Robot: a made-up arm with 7 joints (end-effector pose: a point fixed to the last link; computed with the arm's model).
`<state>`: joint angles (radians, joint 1 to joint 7).
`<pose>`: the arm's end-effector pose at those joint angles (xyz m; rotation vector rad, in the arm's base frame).
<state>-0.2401 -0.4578 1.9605 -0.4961 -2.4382 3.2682 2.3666</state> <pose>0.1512 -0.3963 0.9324 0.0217 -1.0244 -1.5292</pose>
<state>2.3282 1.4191 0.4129 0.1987 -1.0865 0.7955 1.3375</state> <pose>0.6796 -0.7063 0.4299 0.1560 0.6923 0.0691</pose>
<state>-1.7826 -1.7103 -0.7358 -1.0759 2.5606 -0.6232 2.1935</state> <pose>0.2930 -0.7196 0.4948 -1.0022 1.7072 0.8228</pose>
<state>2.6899 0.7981 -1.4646 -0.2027 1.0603 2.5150 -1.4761</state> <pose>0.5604 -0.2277 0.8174 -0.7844 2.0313 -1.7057</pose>
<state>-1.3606 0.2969 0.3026 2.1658 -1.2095 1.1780 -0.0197</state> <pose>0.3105 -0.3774 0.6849 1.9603 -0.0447 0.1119</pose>
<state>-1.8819 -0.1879 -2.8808 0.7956 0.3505 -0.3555 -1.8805</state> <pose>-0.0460 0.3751 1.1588 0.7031 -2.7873 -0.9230</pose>
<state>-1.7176 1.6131 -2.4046 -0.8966 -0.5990 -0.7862 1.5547</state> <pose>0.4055 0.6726 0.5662 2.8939 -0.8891 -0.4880</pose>
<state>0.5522 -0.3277 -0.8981 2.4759 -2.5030 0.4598 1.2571</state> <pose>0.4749 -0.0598 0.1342 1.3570 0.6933 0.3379</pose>
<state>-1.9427 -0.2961 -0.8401 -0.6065 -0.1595 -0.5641 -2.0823</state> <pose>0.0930 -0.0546 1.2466 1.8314 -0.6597 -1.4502</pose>
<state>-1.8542 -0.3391 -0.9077 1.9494 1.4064 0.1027 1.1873</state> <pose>-0.5614 -0.2265 0.2638 1.3083 1.6200 -0.5936</pose>
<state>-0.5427 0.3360 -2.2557 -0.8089 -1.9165 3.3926 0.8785</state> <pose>0.1654 0.0791 0.9198 1.2568 0.7015 -1.0470</pose>
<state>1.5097 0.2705 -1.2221 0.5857 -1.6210 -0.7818 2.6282</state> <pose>0.2535 -0.2290 1.2422 -0.7885 -2.8250 1.0748</pose>
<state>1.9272 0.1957 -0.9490 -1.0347 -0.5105 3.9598 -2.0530</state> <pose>-0.0193 -0.3953 0.8333 -0.5977 -2.6422 -0.8505</pose>
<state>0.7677 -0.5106 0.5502 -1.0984 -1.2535 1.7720 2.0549</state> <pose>-0.0242 -0.3009 0.9551 0.7088 0.2332 -1.1877</pose>
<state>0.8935 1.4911 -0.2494 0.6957 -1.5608 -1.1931 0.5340</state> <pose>-0.3832 -0.7726 0.6239 -1.7642 1.6096 -0.2352</pose>
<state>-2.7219 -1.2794 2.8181 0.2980 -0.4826 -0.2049 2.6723</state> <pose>-0.7921 -0.4087 0.7366 0.4045 1.0503 -0.1045</pose>
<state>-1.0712 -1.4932 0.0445 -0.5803 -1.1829 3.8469 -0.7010</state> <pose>0.1792 -0.5893 0.6732 -1.0016 1.5172 1.0066</pose>
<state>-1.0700 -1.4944 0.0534 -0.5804 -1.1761 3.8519 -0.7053</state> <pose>0.1774 -0.5919 0.6714 -1.0133 1.4994 1.0065</pose>
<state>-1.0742 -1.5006 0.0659 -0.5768 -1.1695 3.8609 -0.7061</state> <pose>0.1727 -0.5989 0.6653 -1.0152 1.4822 1.0129</pose>
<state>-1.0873 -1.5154 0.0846 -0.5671 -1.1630 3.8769 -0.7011</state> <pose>0.1631 -0.6129 0.6518 -1.0016 1.4653 1.0302</pose>
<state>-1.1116 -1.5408 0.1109 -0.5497 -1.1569 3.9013 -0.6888</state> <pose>0.1465 -0.6348 0.6286 -0.9687 1.4477 1.0598</pose>
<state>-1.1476 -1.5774 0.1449 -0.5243 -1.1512 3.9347 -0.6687</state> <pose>0.1216 -0.6633 0.5939 -0.9169 1.4272 1.1012</pose>
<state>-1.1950 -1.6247 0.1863 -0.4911 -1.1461 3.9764 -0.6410</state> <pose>0.0868 -0.6952 0.5469 -0.8481 1.4001 1.1514</pose>
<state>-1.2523 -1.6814 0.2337 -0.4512 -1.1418 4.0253 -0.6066</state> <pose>0.0421 -0.7259 0.4876 -0.7674 1.3634 1.2063</pose>
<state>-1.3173 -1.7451 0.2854 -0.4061 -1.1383 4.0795 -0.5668</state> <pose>-0.0113 -0.7503 0.4176 -0.6811 1.3147 1.2610</pose>
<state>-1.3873 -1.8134 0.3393 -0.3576 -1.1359 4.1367 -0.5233</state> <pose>-0.0704 -0.7638 0.3395 -0.5957 1.2544 1.3111</pose>
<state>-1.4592 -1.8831 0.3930 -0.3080 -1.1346 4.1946 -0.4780</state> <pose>-0.1308 -0.7639 0.2577 -0.5177 1.1852 1.3529</pose>
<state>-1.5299 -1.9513 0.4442 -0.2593 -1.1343 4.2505 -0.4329</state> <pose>-0.1876 -0.7507 0.1768 -0.4509 1.1114 1.3847</pose>
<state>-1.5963 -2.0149 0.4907 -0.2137 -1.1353 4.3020 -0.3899</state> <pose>-0.2367 -0.7271 0.1016 -0.3972 1.0390 1.4069</pose>
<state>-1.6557 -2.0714 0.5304 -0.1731 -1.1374 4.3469 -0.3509</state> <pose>-0.2760 -0.6975 0.0360 -0.3559 0.9731 1.4212</pose>
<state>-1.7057 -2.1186 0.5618 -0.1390 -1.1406 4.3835 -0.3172</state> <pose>-0.3048 -0.6672 -0.0175 -0.3250 0.9179 1.4308</pose>
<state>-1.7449 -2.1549 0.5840 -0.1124 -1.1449 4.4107 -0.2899</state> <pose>-0.3245 -0.6408 -0.0574 -0.3019 0.8762 1.4386</pose>
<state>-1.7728 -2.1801 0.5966 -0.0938 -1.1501 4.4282 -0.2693</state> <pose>-0.3370 -0.6210 -0.0839 -0.2835 0.8488 1.4473</pose>
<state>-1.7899 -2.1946 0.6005 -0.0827 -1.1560 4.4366 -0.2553</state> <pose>-0.3441 -0.6092 -0.0981 -0.2681 0.8349 1.4579</pose>
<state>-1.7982 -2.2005 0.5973 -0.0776 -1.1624 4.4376 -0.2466</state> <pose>-0.3476 -0.6044 -0.1027 -0.2540 0.8321 1.4708</pose>
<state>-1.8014 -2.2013 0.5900 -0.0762 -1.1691 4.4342 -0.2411</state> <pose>-0.3491 -0.6038 -0.1017 -0.2402 0.8359 1.4848</pose>
